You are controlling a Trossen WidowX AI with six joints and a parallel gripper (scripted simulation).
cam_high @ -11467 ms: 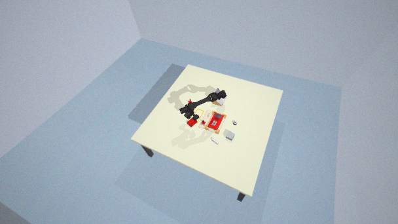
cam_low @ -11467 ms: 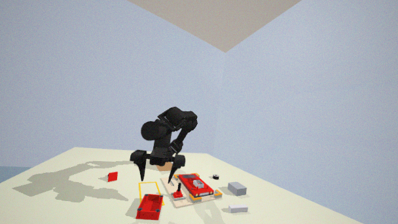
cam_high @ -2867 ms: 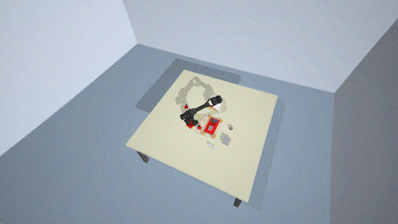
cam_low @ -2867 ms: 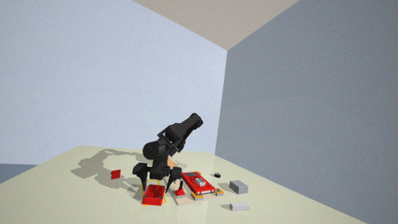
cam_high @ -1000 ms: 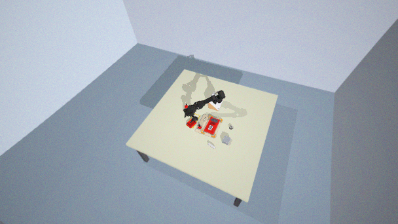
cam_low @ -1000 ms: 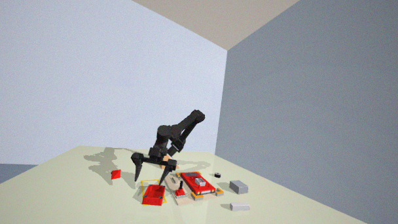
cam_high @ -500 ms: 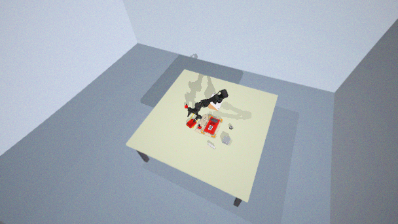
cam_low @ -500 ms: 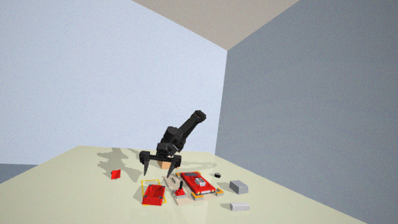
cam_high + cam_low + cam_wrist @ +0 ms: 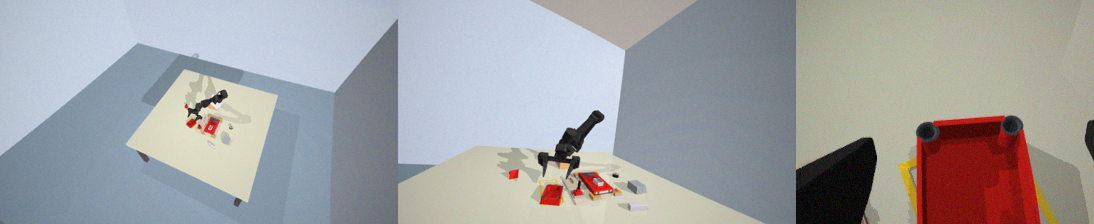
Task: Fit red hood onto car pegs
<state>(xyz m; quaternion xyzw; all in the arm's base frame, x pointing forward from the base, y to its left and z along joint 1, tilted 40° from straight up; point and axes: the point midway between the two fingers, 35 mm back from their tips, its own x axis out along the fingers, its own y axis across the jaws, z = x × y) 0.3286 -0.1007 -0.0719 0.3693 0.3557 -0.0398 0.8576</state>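
The red hood lies 7 cm below my gripper tip. From my gripper tip the other things lie so: small black cylinder 42 cm to the left, 13 cm behind, 7 cm below; then pale grey bar 31 cm to the left, 16 cm ahead, 7 cm below; then grey engine block 23 cm to the left, 6 cm below, 3 cm behind.
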